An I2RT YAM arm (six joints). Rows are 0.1 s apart.
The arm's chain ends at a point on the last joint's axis. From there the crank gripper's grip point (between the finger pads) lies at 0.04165 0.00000 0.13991 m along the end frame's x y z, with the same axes.
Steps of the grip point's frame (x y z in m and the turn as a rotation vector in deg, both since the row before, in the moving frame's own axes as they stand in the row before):
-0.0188 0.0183 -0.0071 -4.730 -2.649 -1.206
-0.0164 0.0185 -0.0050 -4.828 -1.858 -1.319
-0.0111 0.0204 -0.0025 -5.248 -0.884 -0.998
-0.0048 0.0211 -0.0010 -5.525 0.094 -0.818
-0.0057 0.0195 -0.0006 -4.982 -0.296 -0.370
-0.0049 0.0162 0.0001 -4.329 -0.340 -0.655
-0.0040 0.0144 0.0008 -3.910 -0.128 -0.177
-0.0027 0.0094 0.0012 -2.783 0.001 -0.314
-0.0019 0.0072 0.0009 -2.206 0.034 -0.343
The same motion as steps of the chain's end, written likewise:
-0.0124 0.0075 -0.0084 -4.730 -2.649 -1.206
-0.0120 0.0076 -0.0058 -4.828 -1.858 -1.319
-0.0090 0.0083 -0.0026 -5.248 -0.884 -0.998
-0.0051 0.0082 -0.0003 -5.525 0.094 -0.818
-0.0050 0.0076 -0.0003 -4.982 -0.296 -0.370
-0.0041 0.0061 0.0002 -4.329 -0.340 -0.655
-0.0037 0.0050 0.0010 -3.910 -0.128 -0.177
-0.0027 0.0028 0.0014 -2.783 0.001 -0.314
-0.0020 0.0021 0.0010 -2.206 0.034 -0.343

